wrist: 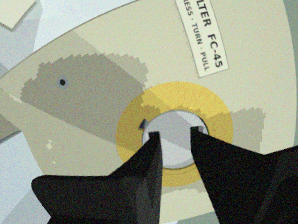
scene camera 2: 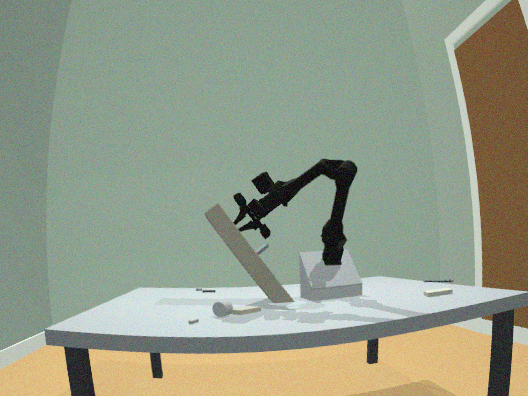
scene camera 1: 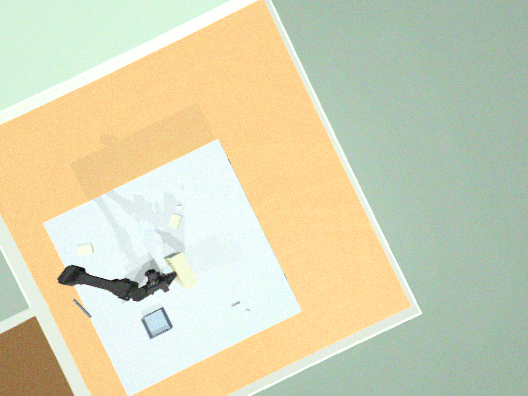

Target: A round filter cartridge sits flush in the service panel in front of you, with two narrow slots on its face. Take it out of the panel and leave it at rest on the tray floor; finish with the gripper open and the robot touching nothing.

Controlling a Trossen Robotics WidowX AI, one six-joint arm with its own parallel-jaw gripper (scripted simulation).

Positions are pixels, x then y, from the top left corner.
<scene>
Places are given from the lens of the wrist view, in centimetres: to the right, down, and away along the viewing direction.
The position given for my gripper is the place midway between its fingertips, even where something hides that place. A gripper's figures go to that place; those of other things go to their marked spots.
my gripper [wrist: 174,137]: 2, 2, 10
round grey filter cartridge [wrist: 174,126]: 2, 1, 9
</scene>
